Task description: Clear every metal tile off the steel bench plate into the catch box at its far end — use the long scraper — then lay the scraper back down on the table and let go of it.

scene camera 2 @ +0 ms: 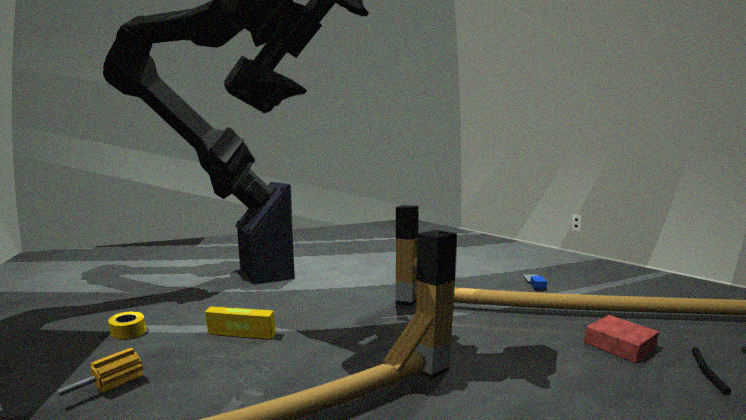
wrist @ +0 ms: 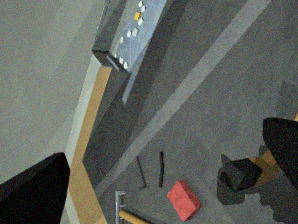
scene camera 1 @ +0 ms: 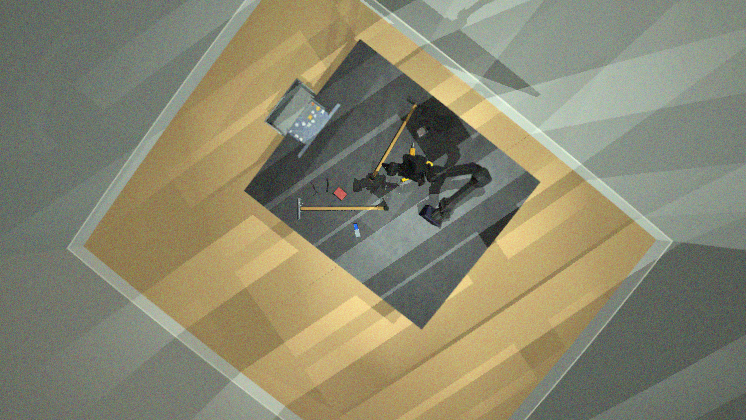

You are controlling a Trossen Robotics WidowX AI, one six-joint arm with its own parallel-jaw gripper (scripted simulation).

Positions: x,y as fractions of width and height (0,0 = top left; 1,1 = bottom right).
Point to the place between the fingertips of my gripper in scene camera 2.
0.45,0.12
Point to a yellow-handled tool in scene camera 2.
At 0.15,0.89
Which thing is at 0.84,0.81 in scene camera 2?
A red block.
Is my gripper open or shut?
Open.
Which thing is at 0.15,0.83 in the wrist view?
My gripper.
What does my gripper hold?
Nothing.
